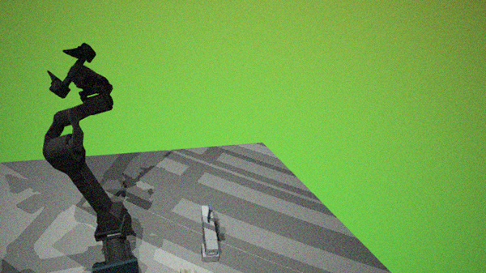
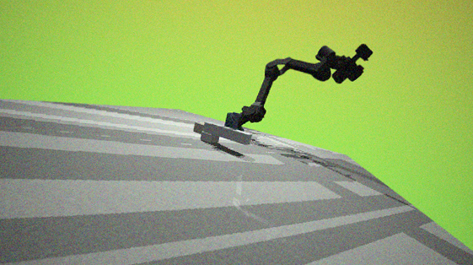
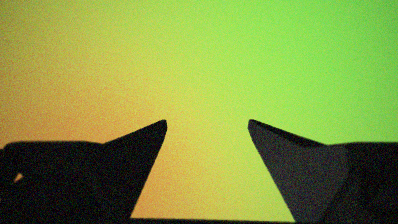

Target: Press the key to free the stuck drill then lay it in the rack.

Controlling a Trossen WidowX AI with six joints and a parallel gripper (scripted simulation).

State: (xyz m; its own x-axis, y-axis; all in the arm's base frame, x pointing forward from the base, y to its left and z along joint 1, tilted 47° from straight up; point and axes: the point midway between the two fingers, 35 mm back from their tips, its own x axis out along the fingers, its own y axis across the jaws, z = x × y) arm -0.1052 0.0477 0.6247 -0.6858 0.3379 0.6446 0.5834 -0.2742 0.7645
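Right now my gripper tip is 42 cm short of the blue key, 44 cm to the left of it and 37 cm above it. From my gripper tip the other things lie so: grey slotted rack (29 cm ahead, 61 cm to the right, 45 cm below); yellow drill (41 cm ahead, 49 cm to the right, 42 cm below); grey block (41 cm ahead, 47 cm to the right, 43 cm below).
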